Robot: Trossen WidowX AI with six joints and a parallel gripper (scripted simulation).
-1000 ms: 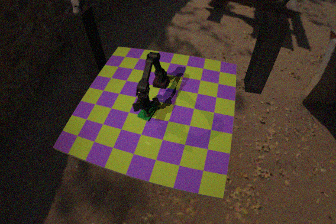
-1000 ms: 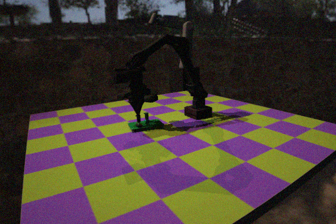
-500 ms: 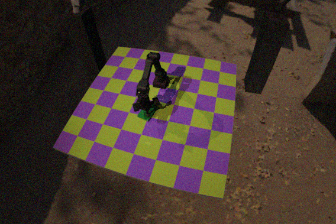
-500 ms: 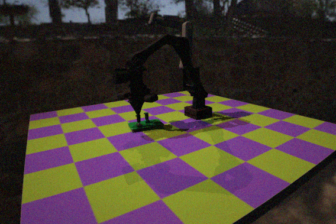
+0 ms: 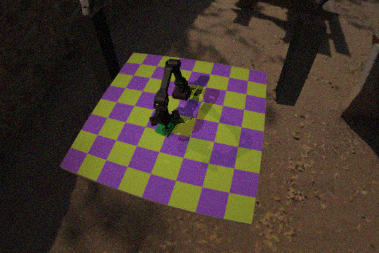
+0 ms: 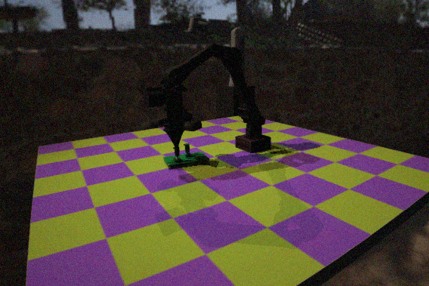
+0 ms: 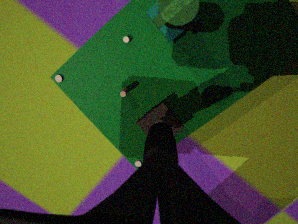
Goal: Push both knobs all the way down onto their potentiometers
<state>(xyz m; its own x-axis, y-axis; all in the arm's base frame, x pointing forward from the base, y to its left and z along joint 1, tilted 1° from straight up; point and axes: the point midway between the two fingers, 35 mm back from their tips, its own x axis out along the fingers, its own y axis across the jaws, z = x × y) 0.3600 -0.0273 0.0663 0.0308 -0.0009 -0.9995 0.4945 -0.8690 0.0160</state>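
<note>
Now: gripper tip 1 cm above the dark knob. From my gripper tip the other things lie so: green knob: 6 cm behind, 4 cm to the right, 2 cm below.
</note>
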